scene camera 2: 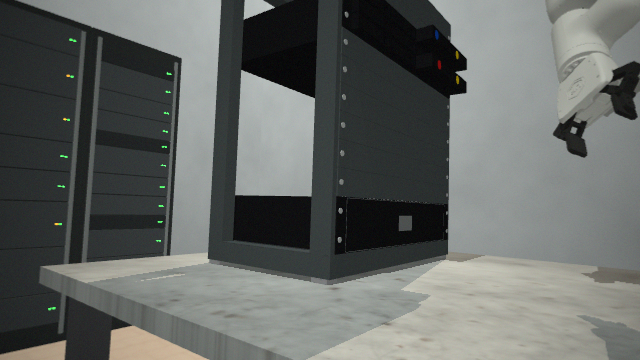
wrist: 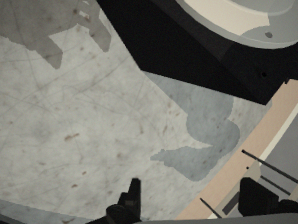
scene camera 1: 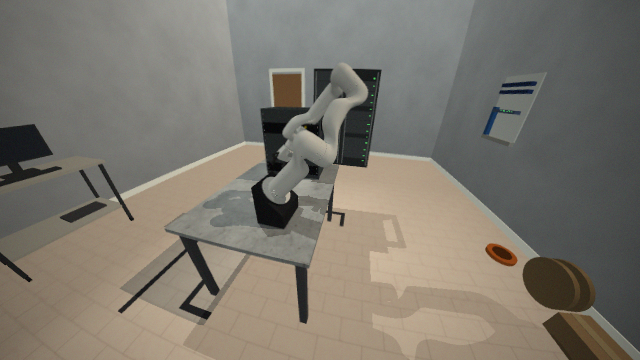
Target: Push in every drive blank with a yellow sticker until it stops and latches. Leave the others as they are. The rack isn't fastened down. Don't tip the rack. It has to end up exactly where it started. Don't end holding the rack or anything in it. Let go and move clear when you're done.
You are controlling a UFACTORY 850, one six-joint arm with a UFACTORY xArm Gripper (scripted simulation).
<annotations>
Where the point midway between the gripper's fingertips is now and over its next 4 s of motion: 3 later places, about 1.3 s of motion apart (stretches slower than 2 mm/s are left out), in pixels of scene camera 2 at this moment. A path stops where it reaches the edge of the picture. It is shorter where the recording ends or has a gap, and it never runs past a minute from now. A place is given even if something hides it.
My gripper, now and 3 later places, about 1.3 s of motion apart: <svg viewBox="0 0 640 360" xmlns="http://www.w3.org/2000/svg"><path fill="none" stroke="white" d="M600 135L559 101L535 71L550 43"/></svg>
</annotations>
